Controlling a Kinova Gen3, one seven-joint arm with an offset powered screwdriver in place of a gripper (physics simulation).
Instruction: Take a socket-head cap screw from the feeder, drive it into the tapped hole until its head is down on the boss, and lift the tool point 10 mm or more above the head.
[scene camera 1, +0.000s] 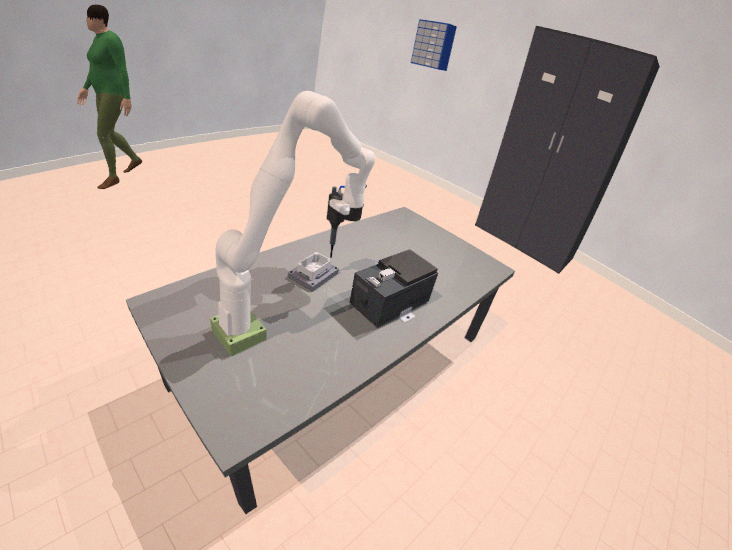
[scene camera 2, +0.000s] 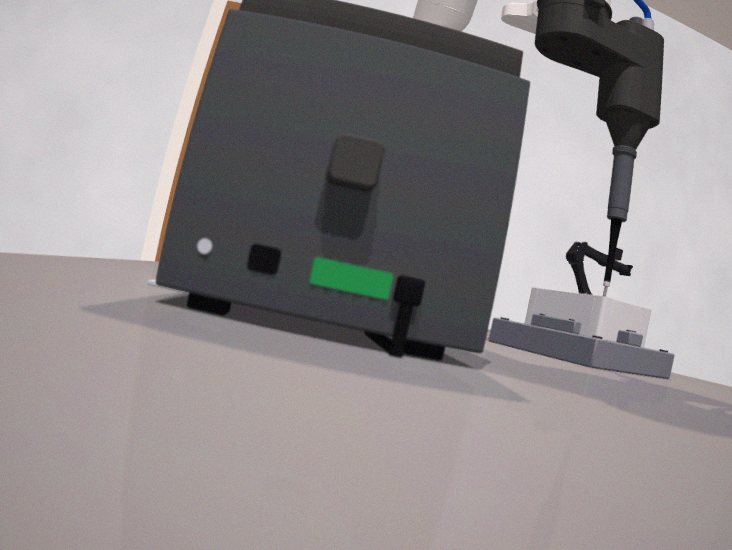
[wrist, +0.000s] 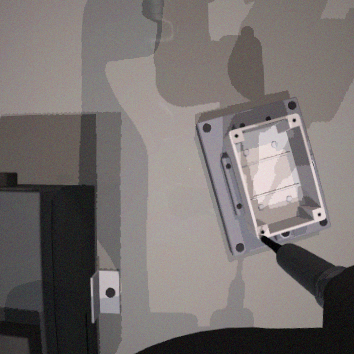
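Observation:
My screwdriver points down with its black bit over one corner of the pale open housing. In scene camera 2 a small pale screw sits at the bit's tip, upright, its lower end at the housing's top edge; I cannot tell whether it has entered the hole. In the wrist view the bit ends beside the corner boss, and the screw is not clearly seen. The dark feeder stands beside the housing, apart from it.
The housing rests on a grey fixture plate on the table. A pale bracket lies at the feeder's foot. A person walks beyond the table; a dark cabinet stands by the wall.

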